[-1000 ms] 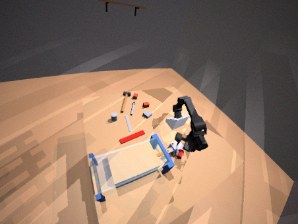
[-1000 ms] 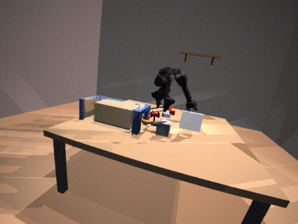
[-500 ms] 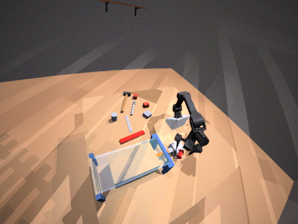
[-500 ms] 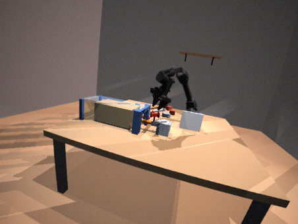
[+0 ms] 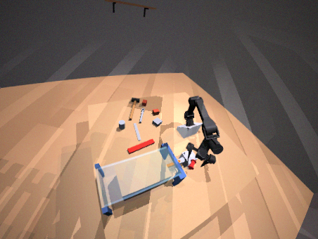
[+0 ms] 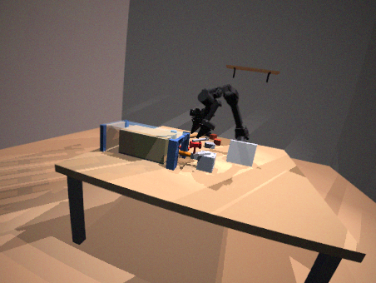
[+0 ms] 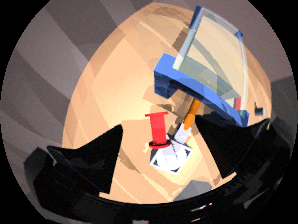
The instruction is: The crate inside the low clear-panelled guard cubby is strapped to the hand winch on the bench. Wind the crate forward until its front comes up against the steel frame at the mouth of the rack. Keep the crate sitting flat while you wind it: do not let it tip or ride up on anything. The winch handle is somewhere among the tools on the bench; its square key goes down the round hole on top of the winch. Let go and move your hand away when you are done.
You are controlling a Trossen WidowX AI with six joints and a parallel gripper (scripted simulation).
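Right now my gripper tip is 10 mm past the red grip, 10 mm to the left of it and 60 mm above it. Round my gripper tip: blue frame (90 mm ahead, 80 mm to the right, 90 mm below); then grey winch (80 mm behind, 100 mm to the right, 160 mm below); then winch handle (30 mm behind, 40 mm to the right, 90 mm below).
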